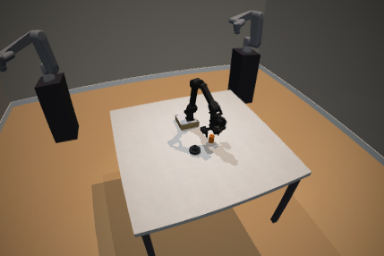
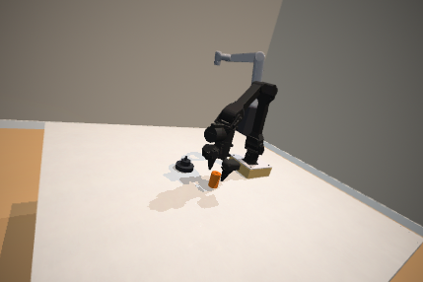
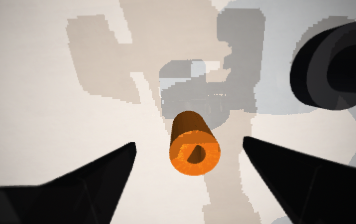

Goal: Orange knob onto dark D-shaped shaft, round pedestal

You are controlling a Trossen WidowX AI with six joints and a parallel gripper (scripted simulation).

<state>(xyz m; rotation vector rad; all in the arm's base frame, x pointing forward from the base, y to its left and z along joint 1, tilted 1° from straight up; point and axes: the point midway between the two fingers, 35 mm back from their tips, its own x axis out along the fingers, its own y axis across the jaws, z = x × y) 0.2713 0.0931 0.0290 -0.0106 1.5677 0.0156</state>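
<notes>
Now: gripper tip 1 cm past the orange knob and 2 cm above it. From my gripper tip the other things lie so: dark shaft (6 cm ahead, 16 cm to the right, 2 cm below).
</notes>
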